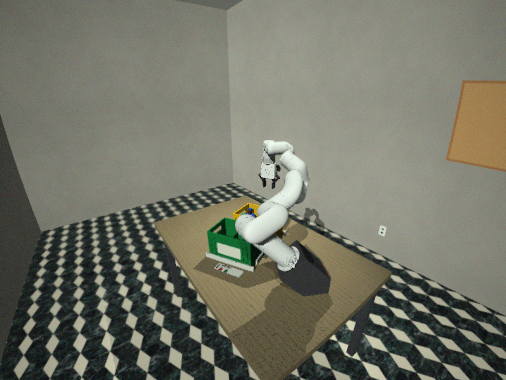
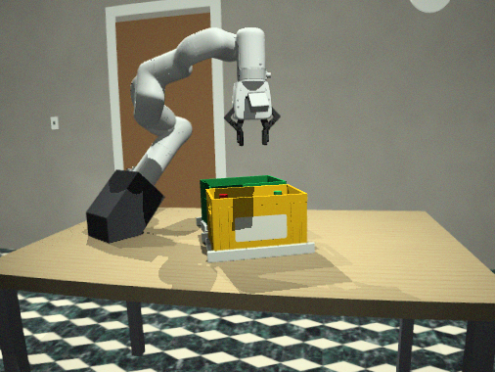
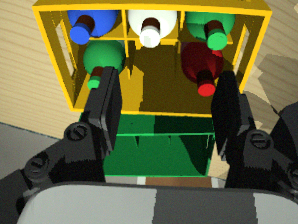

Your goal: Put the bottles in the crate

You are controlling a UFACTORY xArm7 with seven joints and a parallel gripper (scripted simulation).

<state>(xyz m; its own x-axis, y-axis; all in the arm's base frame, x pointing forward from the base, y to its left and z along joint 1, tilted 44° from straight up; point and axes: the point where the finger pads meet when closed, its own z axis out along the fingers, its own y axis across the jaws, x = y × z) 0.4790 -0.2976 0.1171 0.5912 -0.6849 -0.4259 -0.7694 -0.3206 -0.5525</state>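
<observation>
Now: the red bottle 250 mm below my hand, 140 mm behind it and 70 mm to the left of it. Round my hand: green-capped bottle: 250 mm below, 90 mm behind, 10 mm to the left; yellow crate: 250 mm below, 90 mm to the left, 50 mm behind; white-topped bottle: 250 mm below, 60 mm to the left, 20 mm behind.
</observation>
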